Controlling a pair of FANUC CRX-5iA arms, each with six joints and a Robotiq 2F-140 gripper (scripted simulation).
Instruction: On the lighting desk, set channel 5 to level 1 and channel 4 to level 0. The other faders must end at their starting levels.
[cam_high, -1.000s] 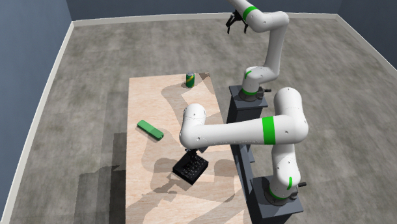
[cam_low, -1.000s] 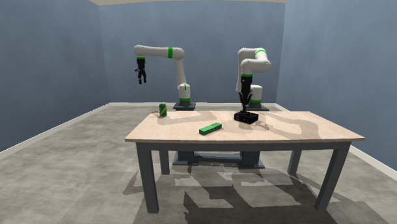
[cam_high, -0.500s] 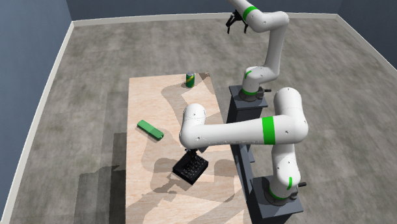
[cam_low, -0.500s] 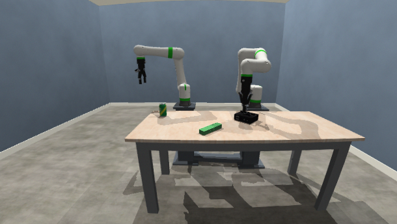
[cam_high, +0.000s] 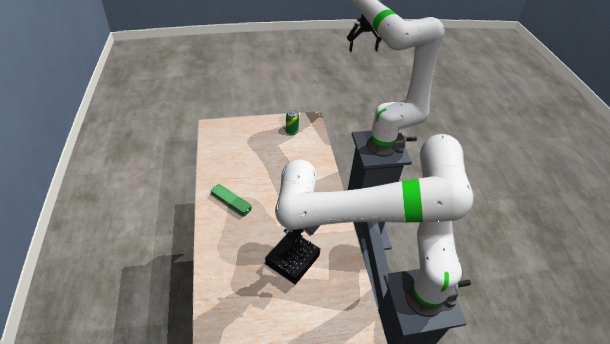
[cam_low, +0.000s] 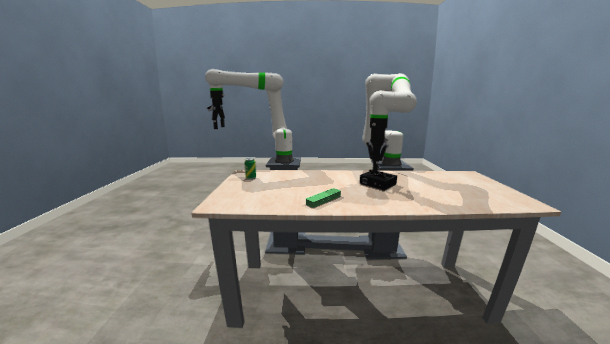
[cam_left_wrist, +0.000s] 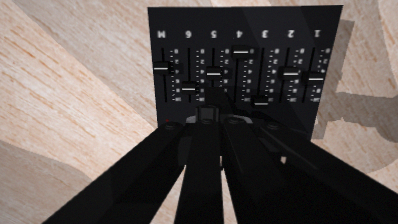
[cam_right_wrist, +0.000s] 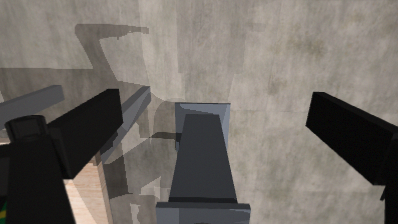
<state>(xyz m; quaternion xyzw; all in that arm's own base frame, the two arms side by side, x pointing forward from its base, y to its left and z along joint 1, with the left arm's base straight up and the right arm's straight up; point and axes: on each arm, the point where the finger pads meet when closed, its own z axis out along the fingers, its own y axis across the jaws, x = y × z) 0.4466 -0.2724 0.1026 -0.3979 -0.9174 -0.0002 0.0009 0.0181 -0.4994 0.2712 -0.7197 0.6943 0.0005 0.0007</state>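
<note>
Right now the channel 5 fader is 20 mm behind my left hand, 20 mm to the left of it and 40 mm below it. Round my left hand: channel 4 fader: 20 mm behind, 40 mm to the left, 40 mm below; then channel 3 fader: 30 mm ahead, 30 mm to the left, 40 mm below; then channel 6 fader: 20 mm behind, 10 mm to the right, 40 mm below.
</note>
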